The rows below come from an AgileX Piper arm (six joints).
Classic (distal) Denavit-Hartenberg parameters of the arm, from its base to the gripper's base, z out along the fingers. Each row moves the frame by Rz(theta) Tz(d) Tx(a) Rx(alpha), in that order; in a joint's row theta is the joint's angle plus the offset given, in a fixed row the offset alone. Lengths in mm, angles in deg.
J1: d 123; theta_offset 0; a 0; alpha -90
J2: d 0; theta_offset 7.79; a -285; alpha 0
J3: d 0; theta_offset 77.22; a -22; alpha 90
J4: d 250.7; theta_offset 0; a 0; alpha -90
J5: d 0; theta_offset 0; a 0; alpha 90
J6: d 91; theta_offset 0; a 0; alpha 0
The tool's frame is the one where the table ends.
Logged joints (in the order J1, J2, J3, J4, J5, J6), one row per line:
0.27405 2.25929 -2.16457 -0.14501 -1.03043 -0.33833
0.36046 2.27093 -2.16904 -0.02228 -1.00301 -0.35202
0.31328 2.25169 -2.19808 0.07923 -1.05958 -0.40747
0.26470 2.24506 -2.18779 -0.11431 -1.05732 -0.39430
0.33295 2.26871 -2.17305 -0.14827 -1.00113 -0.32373
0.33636 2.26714 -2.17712 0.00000 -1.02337 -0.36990
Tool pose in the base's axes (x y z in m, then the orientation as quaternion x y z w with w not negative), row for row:
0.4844 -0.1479 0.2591 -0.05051 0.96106 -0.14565 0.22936
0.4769 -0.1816 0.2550 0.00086 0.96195 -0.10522 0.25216
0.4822 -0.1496 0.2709 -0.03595 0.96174 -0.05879 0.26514
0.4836 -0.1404 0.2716 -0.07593 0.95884 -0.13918 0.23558
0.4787 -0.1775 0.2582 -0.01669 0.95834 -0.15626 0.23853
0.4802 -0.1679 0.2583 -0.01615 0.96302 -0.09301 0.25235
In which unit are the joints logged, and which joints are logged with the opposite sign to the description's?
The joints are logged in radians. Opposite sign: J1, J5.
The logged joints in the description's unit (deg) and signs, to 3 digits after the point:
-15.702 129.448 -124.021 -8.308 59.039 -19.385
-20.653 130.115 -124.277 -1.277 57.468 -20.169
-17.950 129.012 -125.941 4.540 60.709 -23.346
-15.166 128.632 -125.351 -6.549 60.580 -22.592
-19.077 129.988 -124.507 -8.495 57.361 -18.548
-19.272 129.898 -124.740 0.000 58.635 -21.194

